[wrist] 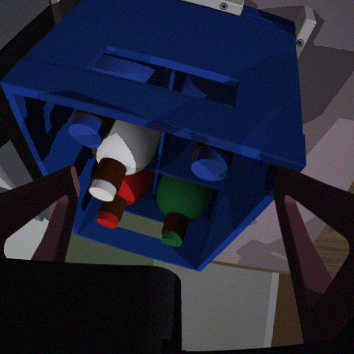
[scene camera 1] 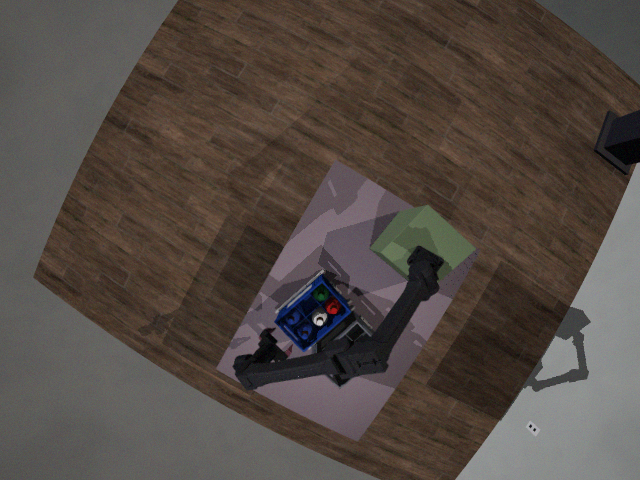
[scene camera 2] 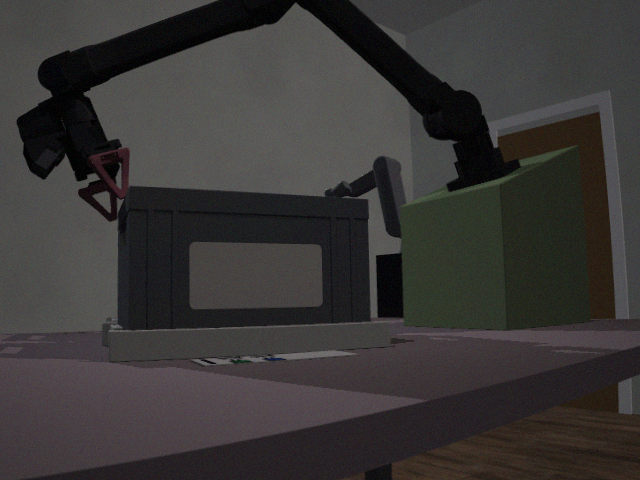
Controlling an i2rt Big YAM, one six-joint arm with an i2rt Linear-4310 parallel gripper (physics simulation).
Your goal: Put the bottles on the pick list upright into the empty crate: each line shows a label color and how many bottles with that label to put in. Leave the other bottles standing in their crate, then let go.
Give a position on a red-labelled bottle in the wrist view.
133,187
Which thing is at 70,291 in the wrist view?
My gripper.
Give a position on a green-labelled bottle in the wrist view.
At 181,201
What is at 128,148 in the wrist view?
A white-labelled bottle.
